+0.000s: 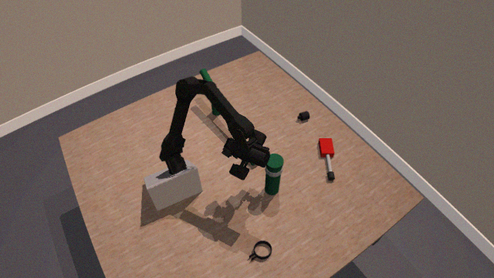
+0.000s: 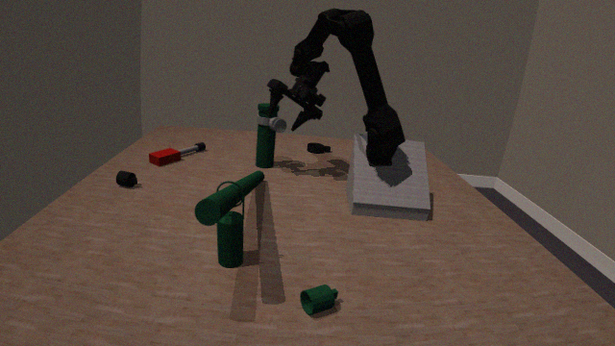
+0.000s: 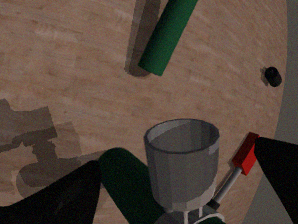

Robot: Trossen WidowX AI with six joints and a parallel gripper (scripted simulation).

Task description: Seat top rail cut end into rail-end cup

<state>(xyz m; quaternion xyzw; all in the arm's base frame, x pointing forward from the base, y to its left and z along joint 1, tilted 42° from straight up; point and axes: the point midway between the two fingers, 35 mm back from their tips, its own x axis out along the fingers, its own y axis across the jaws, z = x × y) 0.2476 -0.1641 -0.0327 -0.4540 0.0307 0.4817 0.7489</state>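
The grey rail-end cup is 2 cm to the right of my gripper tip, 1 cm below it and 1 cm ahead of it. Round my gripper tip: small black cap 41 cm ahead, 16 cm to the left, 14 cm below; red-handled tool 33 cm ahead, 15 cm below, 12 cm to the right; small green post 45 cm to the left, 9 cm ahead, 6 cm below.
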